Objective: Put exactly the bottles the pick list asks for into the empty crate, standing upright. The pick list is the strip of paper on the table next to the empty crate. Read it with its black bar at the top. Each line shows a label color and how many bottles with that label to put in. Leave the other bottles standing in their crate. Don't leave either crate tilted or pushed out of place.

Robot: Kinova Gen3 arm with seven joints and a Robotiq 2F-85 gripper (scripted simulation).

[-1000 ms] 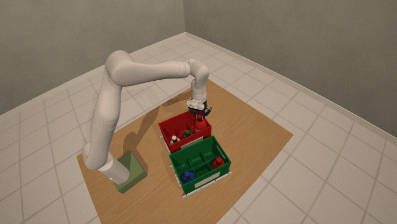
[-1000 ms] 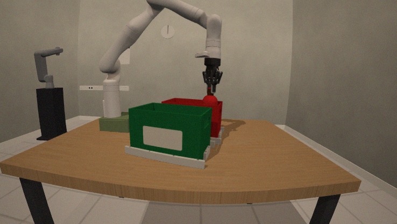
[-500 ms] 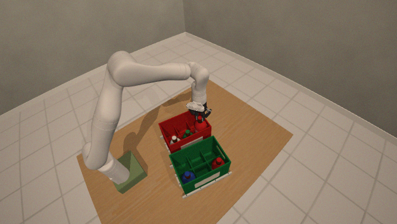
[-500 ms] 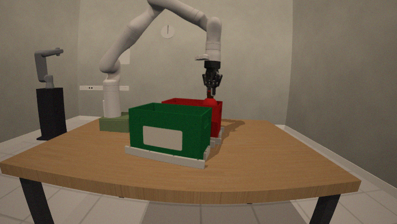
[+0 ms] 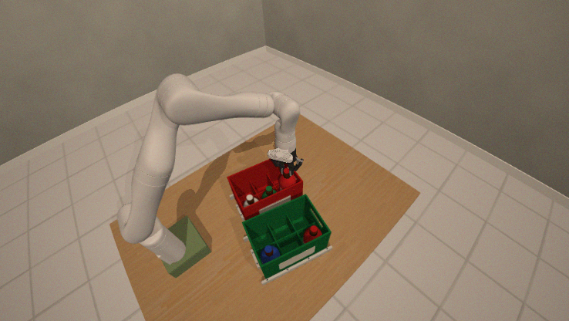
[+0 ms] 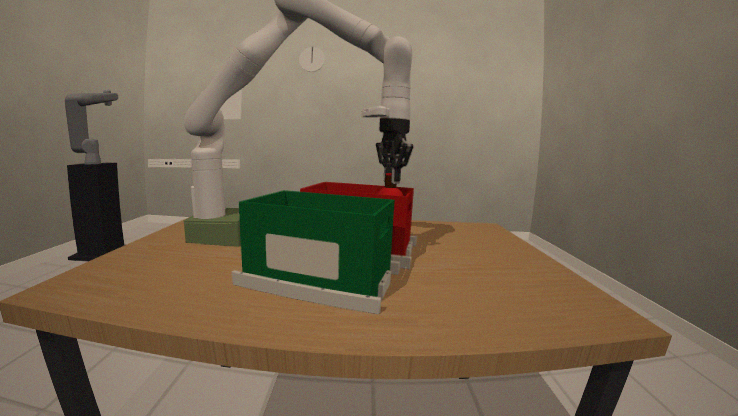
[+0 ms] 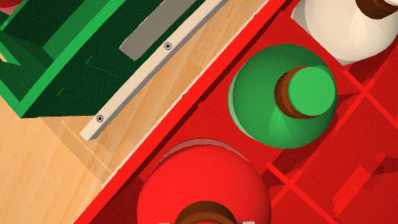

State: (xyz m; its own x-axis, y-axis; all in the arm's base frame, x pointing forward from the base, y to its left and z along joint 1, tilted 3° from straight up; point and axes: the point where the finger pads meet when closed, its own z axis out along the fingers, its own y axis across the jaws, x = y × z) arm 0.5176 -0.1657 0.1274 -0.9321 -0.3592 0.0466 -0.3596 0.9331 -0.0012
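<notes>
Now: hand 70 mm above the red-label bottle. The rest, counted from my hand: red crate 70 mm behind, 70 mm to the left, 140 mm below; green-label bottle 80 mm behind, 30 mm to the left, 130 mm below; white-labelled bottle 170 mm behind, 60 mm to the left, 130 mm below.
</notes>
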